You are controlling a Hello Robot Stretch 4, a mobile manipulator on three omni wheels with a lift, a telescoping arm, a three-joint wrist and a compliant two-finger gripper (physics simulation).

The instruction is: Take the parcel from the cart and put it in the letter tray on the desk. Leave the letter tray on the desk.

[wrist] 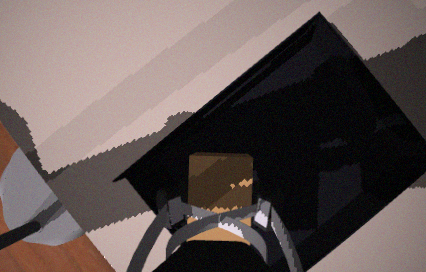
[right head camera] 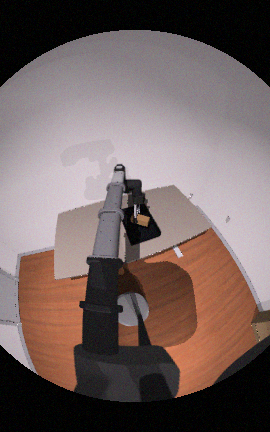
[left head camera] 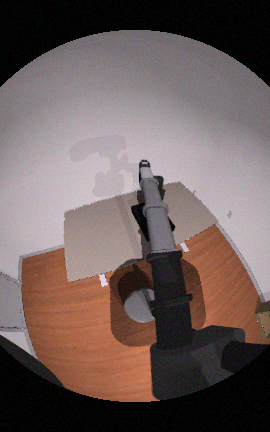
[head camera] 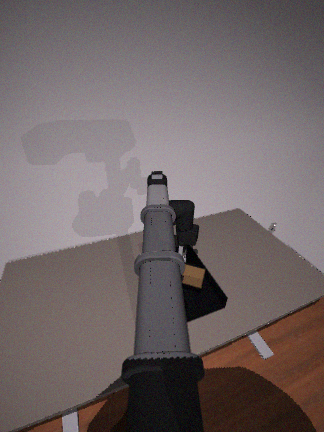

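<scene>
The tan box-shaped parcel is between the fingers of my gripper, which is shut on it. The parcel is over the black letter tray, towards one end in the wrist view; its height above the tray floor is hard to tell. The letter tray lies on the beige desk. The arm hides the parcel in the left head view and part of the tray. The cart cannot be made out.
My extended arm reaches over the desk. A pale wall stands behind the desk. A grey round disc shows below the desk's front edge. A tan box-like thing is at the right.
</scene>
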